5 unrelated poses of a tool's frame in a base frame.
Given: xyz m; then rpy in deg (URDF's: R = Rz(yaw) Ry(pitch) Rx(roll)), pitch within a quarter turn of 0, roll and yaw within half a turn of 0.
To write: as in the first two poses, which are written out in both.
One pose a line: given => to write
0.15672 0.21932 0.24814 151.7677 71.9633 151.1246 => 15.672 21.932 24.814 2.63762 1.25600 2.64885
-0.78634 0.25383 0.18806 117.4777 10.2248 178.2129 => -78.634 25.383 18.806 3.11040 0.17846 2.05037
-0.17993 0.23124 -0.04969 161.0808 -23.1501 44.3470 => -17.993 23.124 -4.969 0.77400 -0.40405 2.81139
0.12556 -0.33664 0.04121 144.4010 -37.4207 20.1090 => 12.556 -33.664 4.121 0.35097 -0.65311 2.52027
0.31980 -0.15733 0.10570 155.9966 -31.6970 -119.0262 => 31.980 -15.733 10.570 -2.07740 -0.55322 2.72265
